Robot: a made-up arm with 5 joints.
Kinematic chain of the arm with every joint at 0, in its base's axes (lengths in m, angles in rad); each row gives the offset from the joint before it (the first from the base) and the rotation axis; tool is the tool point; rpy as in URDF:
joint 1: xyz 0 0 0.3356 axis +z
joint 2: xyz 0 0 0 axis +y
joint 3: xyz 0.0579 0 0.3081 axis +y
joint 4: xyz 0.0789 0 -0.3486 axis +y
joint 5: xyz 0.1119 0 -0.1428 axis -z
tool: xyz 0 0 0 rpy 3.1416 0 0
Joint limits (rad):
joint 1: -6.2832..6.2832
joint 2: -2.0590..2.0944
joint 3: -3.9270..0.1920
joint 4: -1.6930..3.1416
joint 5: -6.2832..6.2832
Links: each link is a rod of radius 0.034 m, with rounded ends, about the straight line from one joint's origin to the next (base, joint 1, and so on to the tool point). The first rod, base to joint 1, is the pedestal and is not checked.
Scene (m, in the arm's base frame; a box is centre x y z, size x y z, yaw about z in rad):
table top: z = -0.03
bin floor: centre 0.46 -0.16 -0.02 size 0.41 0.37 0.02 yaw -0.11
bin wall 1: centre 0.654 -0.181 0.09 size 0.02 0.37 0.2 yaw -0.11
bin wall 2: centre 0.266 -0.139 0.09 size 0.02 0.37 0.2 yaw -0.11
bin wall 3: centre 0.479 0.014 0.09 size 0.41 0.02 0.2 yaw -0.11
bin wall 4: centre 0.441 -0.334 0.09 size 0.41 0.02 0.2 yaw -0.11
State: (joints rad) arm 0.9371 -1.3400 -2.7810 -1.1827 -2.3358
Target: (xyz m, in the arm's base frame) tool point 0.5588 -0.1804 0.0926
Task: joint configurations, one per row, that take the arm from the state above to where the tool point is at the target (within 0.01 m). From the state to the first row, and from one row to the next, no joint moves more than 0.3 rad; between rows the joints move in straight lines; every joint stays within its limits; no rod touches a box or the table.
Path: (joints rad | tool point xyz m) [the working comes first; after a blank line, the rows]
Joints at the target: -0.3123 0.9572 -1.0906 -0.5613 -2.3358
Straight joint move there: touches bin wall 1.

1: 0.7586 -1.0643 -2.5158 -1.1208 -2.3358 | -0.4390 -0.4161 0.7076
2: 0.5801 -0.7887 -2.2507 -1.0589 -2.3358 | -0.3361 -0.2203 0.9395
3: 0.4017 -0.5130 -1.9855 -0.9970 -2.3358 | -0.1006 -0.0427 1.0539
4: 0.2232 -0.2373 -1.7204 -0.9350 -2.3358 | 0.1986 0.0451 1.0192
5: 0.0447 0.0383 -1.4552 -0.8731 -2.3358 | 0.4595 0.0206 0.8440
6: -0.1338 0.3140 -1.1901 -0.8112 -2.3358 | 0.5920 -0.0797 0.5760
7: -0.3123 0.5897 -0.9249 -0.7493 -2.3358 | 0.5588 -0.1804 0.2884
8: -0.3123 0.7734 -1.0078 -0.6553 -2.3358 | 0.5669 -0.1830 0.1919
9: -0.3123 0.9572 -1.0906 -0.5613 -2.3358 | 0.5588 -0.1804 0.0926

